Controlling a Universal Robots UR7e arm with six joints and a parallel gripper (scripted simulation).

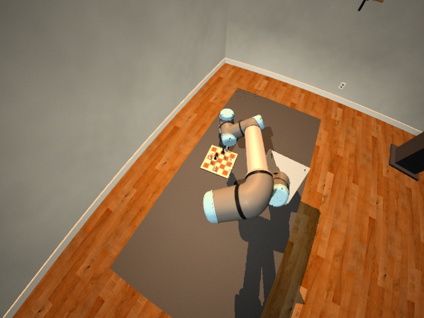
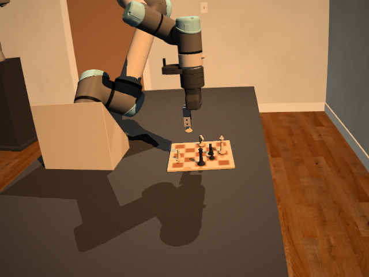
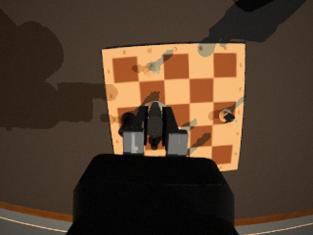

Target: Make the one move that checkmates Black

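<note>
Right now my hand is 5 cm short of the black king, 3 cm to the left of it and 11 cm above it. From my hand the other things lie so: board: 3 cm ahead, 4 cm to the left, 14 cm below; then white pawn: 4 cm behind, 1 cm to the right, 12 cm below; then white queen: 10 cm ahead, 6 cm to the left, 11 cm below.
</note>
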